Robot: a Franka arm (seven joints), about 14 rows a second.
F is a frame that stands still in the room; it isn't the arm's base.
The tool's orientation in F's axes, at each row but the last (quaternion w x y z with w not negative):
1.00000 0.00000 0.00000 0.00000
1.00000 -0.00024 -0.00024 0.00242
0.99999 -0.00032 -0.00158 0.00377
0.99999 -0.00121 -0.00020 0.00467
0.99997 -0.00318 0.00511 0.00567
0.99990 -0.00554 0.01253 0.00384
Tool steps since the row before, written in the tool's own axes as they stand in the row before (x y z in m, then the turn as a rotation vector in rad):
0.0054 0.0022 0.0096 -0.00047 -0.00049 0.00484
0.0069 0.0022 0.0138 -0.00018 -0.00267 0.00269
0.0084 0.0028 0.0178 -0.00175 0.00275 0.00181
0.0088 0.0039 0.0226 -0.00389 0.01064 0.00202
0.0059 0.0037 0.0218 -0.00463 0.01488 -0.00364
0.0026 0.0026 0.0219 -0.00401 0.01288 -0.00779
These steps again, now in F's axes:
0.0054 0.0022 0.0096 -0.00047 -0.00049 0.00484
0.0069 0.0022 0.0138 -0.00017 -0.00267 0.00269
0.0083 0.0029 0.0178 -0.00178 0.00274 0.00180
0.0088 0.0040 0.0226 -0.00399 0.01061 0.00199
0.0061 0.0039 0.0217 -0.00484 0.01480 -0.00369
0.0031 0.0029 0.0218 -0.00430 0.01276 -0.00783

